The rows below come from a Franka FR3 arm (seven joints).
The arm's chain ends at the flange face. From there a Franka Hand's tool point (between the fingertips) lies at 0.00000 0.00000 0.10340 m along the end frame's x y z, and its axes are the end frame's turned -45 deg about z.
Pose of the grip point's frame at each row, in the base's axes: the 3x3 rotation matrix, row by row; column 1 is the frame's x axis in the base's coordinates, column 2 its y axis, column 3 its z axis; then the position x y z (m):
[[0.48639 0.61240 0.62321], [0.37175 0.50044 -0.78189], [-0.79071 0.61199 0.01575]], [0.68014 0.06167 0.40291]
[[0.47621 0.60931 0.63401], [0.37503 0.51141 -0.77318], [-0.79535 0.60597 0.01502]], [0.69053 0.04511 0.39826]
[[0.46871 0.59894 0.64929], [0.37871 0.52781 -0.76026], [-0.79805 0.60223 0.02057]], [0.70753 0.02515 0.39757]
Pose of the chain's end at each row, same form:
[[0.77696 0.08910 0.62321], [0.61673 0.09100 -0.78189], [-0.12637 0.99186 0.01575]], [0.61570 0.14252 0.40128]
[[0.76758 0.09412 0.63401], [0.62681 0.09644 -0.77318], [-0.13391 0.99088 0.01502]], [0.62497 0.12506 0.39671]
[[0.75494 0.09209 0.64929], [0.64101 0.10543 -0.76026], [-0.13847 0.99015 0.02057]], [0.64039 0.10376 0.39544]

